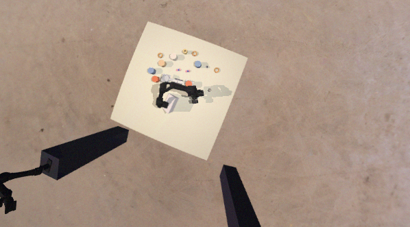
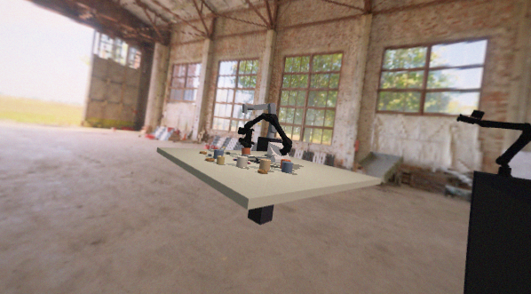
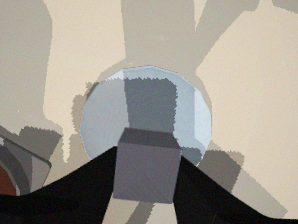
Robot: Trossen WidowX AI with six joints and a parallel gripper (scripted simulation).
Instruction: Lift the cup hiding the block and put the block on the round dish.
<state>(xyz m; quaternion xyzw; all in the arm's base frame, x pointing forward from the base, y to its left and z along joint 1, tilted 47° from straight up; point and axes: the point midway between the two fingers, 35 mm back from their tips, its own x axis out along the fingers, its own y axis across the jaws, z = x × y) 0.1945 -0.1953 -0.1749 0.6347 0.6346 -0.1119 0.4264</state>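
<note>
Right now my gripper tip is 30 mm above the round pale blue dish. From my gripper tip the other things lie so: grey block (10 mm above); then white cup (370 mm to the left, 350 mm ahead); then small balance (230 mm to the left, 90 mm ahead).
</note>
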